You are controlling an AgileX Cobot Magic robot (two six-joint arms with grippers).
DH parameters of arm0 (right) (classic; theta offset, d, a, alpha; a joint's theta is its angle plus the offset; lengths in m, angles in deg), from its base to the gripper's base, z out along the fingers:
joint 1: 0 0.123 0 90
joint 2: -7.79 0 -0.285 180
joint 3: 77.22 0 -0.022 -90
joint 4: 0 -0.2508 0 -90
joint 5: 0 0 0.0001 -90
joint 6: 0 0.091 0 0
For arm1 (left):
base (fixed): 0 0 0 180
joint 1: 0 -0.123 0 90
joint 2: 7.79 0 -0.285 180
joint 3: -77.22 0 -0.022 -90
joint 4: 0 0.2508 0 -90
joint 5: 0 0 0.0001 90
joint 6: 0 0.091 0 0
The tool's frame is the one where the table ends.
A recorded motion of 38 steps. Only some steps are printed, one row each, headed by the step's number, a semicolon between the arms.
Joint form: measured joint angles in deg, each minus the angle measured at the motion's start. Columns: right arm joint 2, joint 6, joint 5, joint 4, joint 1, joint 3; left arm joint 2, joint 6, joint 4, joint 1, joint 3, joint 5.
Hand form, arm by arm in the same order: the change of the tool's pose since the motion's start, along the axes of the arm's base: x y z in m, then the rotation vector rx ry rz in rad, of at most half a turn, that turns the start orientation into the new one. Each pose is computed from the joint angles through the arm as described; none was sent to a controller.
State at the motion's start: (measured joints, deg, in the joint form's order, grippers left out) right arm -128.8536 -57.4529 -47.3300 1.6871 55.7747 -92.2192; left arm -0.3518 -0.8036 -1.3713 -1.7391 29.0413 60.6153
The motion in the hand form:
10: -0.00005 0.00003 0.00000 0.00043 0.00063 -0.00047; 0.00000 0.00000 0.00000 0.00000 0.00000 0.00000
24: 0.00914 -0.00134 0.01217 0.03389 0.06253 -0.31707; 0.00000 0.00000 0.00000 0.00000 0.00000 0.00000
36: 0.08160 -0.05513 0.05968 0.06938 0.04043 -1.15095; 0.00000 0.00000 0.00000 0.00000 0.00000 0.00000
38: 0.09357 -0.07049 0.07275 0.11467 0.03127 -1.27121; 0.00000 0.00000 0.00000 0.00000 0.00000 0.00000
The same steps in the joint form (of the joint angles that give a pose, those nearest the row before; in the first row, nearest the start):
10: 0.00 0.00 0.00 -0.05 0.00 0.00; 0.00 0.00 0.00 0.00 0.00 0.00
24: 0.11 16.59 -3.71 -1.17 -1.22 -2.91; 0.00 0.00 0.00 0.00 0.00 0.00
36: 1.36 57.04 -16.00 5.91 -11.25 -11.96; 0.00 0.00 0.00 0.00 0.00 0.00
38: 2.93 61.98 -16.00 6.49 -13.56 -12.04; 0.00 0.00 0.00 0.00 0.00 0.00

